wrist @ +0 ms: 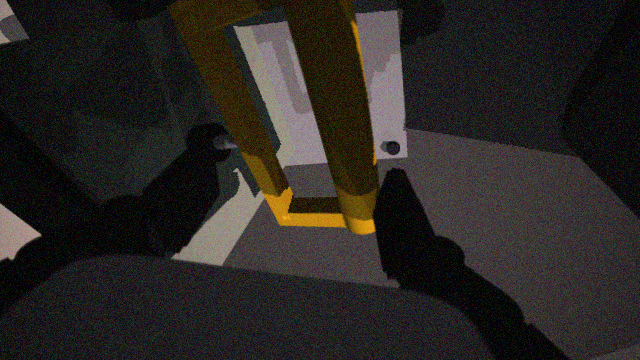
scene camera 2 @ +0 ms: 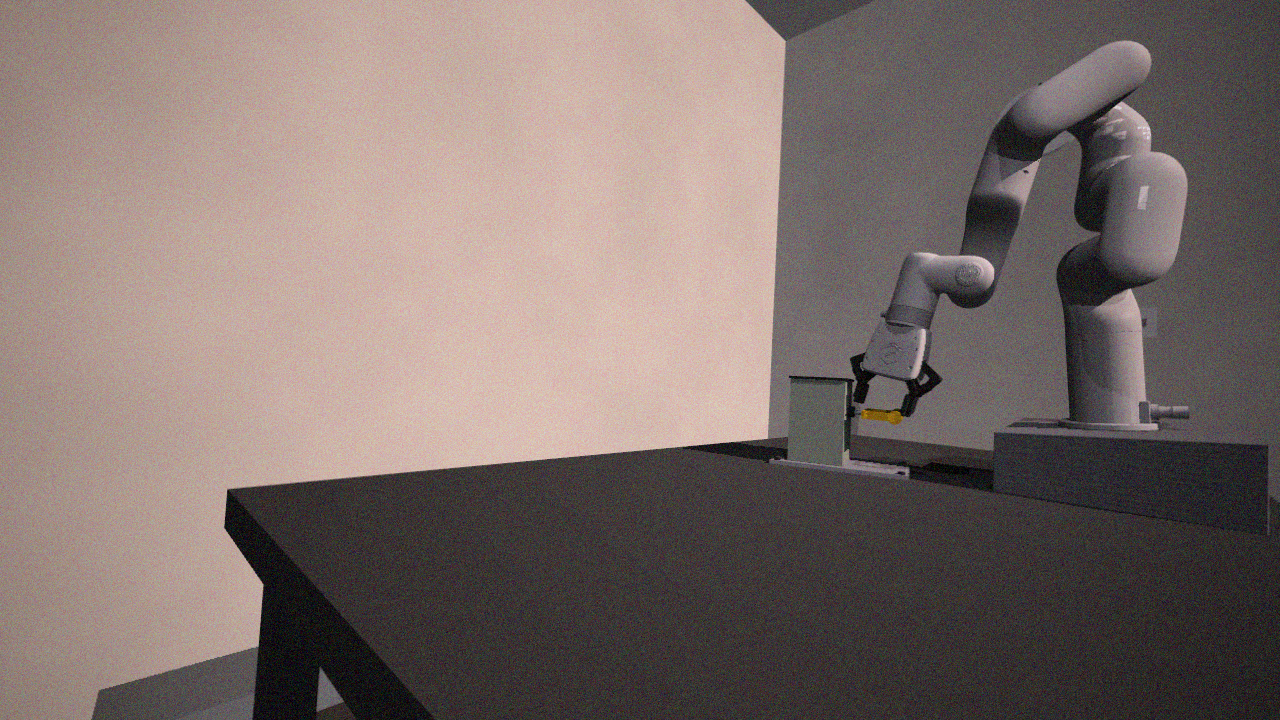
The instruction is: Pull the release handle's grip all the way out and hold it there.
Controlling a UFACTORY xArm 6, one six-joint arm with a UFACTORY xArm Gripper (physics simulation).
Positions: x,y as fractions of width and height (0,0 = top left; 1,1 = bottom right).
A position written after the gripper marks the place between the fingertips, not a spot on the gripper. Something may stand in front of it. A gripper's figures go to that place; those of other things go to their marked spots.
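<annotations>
A light base plate (wrist: 0.59,0.11) sits 19 cm from the lens, while the gripper (wrist: 0.47,0.50) is 12 cm from the lens.
</annotations>
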